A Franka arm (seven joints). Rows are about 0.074 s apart.
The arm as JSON. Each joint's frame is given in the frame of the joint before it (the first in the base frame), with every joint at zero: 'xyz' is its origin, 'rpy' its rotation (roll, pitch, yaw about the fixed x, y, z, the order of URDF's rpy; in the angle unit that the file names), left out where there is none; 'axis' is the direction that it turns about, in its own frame. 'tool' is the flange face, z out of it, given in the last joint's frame.
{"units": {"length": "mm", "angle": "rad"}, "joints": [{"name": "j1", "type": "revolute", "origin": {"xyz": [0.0, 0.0, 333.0]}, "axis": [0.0, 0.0, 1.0]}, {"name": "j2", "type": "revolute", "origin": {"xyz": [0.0, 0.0, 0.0], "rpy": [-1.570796, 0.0, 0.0]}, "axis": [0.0, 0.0, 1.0]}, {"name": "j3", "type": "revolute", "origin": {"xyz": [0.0, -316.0, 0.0], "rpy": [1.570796, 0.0, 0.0]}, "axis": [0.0, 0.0, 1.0]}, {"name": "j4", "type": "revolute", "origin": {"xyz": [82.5, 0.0, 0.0], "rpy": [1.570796, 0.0, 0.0]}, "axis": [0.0, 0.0, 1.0]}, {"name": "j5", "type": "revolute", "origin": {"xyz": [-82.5, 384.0, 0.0], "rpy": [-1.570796, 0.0, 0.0]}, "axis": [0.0, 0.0, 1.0]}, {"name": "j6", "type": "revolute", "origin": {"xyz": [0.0, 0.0, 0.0], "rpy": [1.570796, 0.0, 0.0]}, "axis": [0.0, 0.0, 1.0]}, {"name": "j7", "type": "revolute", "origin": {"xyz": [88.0, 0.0, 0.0], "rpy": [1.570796, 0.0, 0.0]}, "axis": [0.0, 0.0, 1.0]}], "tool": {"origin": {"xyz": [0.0, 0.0, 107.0]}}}
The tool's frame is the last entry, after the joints.
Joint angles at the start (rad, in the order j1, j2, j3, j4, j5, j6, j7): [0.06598, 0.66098, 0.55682, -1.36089, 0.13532, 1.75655, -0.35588]
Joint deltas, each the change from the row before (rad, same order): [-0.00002, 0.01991, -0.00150, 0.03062, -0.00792, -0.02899, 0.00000]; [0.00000, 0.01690, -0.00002, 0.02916, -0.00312, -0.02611, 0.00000]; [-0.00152, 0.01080, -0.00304, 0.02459, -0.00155, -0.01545, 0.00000]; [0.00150, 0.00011, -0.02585, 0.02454, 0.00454, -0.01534, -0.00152]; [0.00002, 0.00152, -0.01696, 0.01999, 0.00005, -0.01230, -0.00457]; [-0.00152, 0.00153, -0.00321, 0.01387, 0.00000, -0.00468, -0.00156]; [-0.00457, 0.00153, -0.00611, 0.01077, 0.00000, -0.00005, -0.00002]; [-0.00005, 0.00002, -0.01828, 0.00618, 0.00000, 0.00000, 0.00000]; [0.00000, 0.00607, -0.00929, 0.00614, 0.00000, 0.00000, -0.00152]
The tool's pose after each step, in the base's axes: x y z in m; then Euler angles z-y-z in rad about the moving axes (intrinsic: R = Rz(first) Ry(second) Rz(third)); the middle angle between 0 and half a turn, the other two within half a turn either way. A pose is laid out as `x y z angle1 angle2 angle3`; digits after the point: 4 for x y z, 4 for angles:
0.6090 0.3451 0.3675 2.5144 2.6357 -1.5006
0.6132 0.3428 0.3677 2.5305 2.6261 -1.4854
0.6187 0.3387 0.3698 2.5259 2.6238 -1.4851
0.6280 0.3266 0.3747 2.5101 2.6340 -1.4807
0.6348 0.3175 0.3785 2.5001 2.6429 -1.4809
0.6384 0.3142 0.3827 2.4836 2.6469 -1.4940
0.6435 0.3078 0.3852 2.4613 2.6529 -1.5050
0.6489 0.2991 0.3847 2.4522 2.6635 -1.4975
0.6524 0.2945 0.3818 2.4498 2.6657 -1.4917

